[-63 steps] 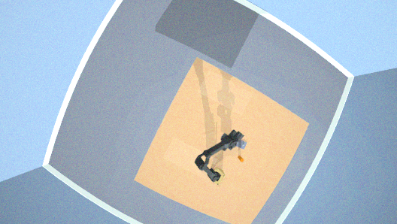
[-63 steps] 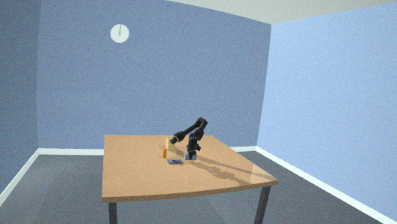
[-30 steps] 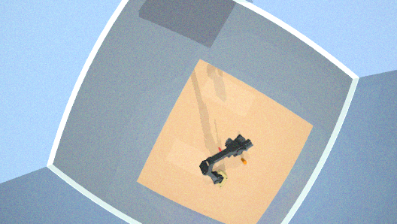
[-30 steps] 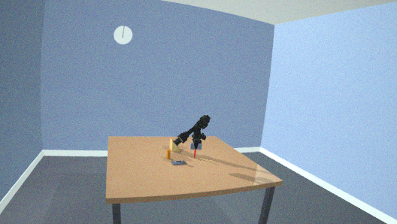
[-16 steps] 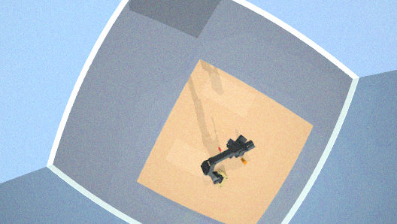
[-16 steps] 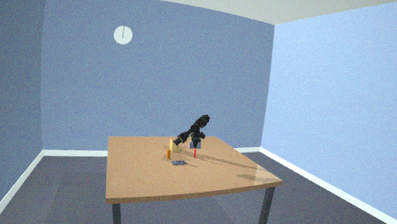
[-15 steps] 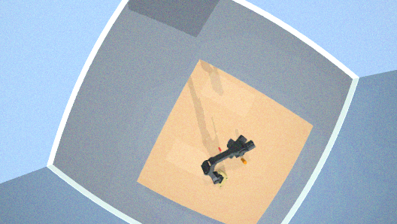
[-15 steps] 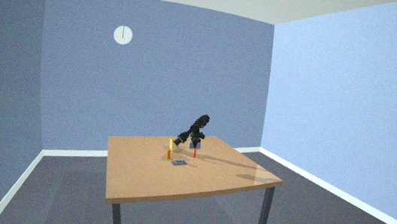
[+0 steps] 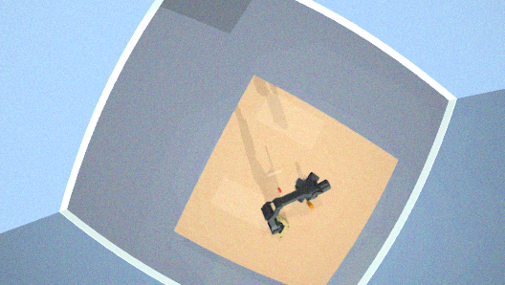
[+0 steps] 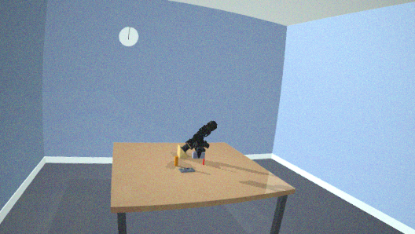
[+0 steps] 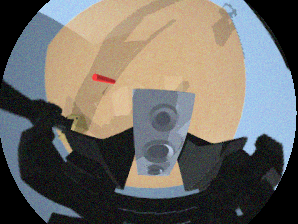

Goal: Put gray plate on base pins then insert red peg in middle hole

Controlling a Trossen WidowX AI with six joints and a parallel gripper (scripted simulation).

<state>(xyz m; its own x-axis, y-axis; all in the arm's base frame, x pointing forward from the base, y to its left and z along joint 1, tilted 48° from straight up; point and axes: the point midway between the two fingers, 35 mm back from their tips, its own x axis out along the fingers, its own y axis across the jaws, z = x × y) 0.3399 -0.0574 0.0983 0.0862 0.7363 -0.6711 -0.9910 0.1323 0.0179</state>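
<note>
Right now my gripper tip is 120 mm past the red peg, 90 mm to the right of it and 70 mm above it. From my gripper tip the other things lie so: gray block 30 mm above; small orange piece 150 mm to the right, 110 mm behind, 70 mm below.
</note>
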